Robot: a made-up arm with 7 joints. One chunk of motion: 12 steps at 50 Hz.
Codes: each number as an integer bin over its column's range. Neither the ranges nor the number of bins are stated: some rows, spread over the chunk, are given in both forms.
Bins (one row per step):
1: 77 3 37 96 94 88 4
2: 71 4 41 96 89 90 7
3: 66 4 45 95 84 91 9
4: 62 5 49 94 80 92 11
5: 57 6 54 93 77 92 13
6: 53 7 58 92 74 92 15
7: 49 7 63 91 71 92 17
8: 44 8 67 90 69 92 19
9: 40 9 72 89 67 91 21
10: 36 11 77 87 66 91 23
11: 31 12 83 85 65 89 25
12: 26 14 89 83 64 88 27
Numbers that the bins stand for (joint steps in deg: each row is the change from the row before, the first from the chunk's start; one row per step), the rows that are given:
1: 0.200 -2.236 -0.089 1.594 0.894 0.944 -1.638
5: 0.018 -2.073 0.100 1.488 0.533 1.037 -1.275
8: -0.100 -1.964 0.244 1.382 0.364 1.037 -1.032
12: -0.264 -1.636 0.489 1.134 0.258 0.944 -0.709
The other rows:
2: 0.145 -2.182 -0.044 1.594 0.788 0.991 -1.517
3: 0.100 -2.182 0.000 1.559 0.682 1.014 -1.436
4: 0.064 -2.127 0.044 1.523 0.597 1.037 -1.356
6: -0.018 -2.018 0.144 1.453 0.470 1.037 -1.194
7: -0.055 -2.018 0.200 1.417 0.406 1.037 -1.113
9: -0.136 -1.909 0.300 1.346 0.321 1.014 -0.952
10: -0.173 -1.800 0.356 1.276 0.300 1.014 -0.871
11: -0.218 -1.745 0.422 1.205 0.279 0.968 -0.790

